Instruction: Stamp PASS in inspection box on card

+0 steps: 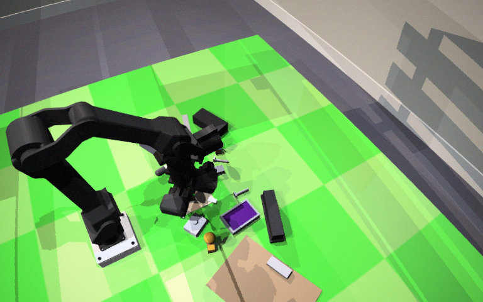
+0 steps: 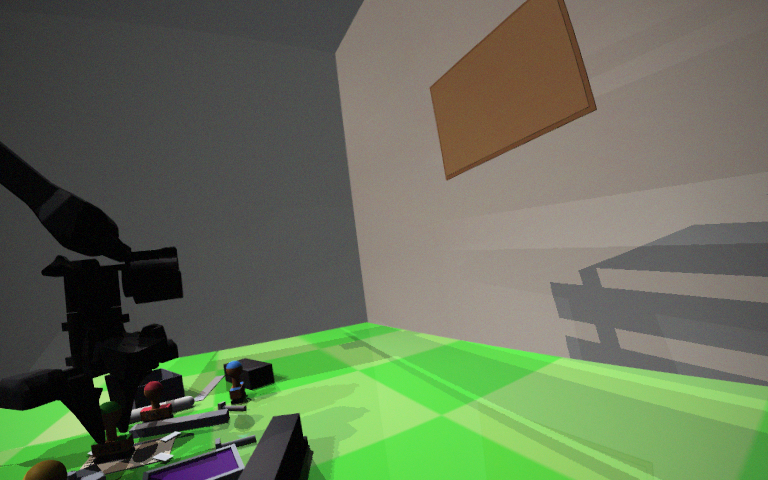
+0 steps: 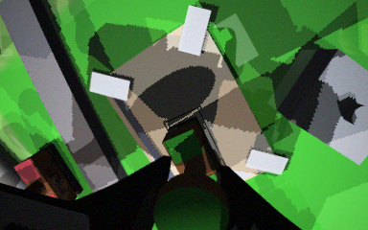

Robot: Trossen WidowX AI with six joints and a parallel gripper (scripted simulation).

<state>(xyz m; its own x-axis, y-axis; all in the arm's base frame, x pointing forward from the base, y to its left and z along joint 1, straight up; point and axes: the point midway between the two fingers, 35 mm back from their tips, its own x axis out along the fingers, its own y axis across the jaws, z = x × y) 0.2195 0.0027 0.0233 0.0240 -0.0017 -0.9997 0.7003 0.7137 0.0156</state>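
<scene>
The taped card lies 30 mm below my gripper tip, 10 mm to the right of it and 10 mm ahead of it. The rest, counted from my gripper tip: green-knobbed PASS stamp: right at my gripper tip; then grey block: 80 mm to the right, 20 mm behind, 10 mm below; then grey bar: 70 mm ahead, 50 mm to the left, 20 mm below.
</scene>
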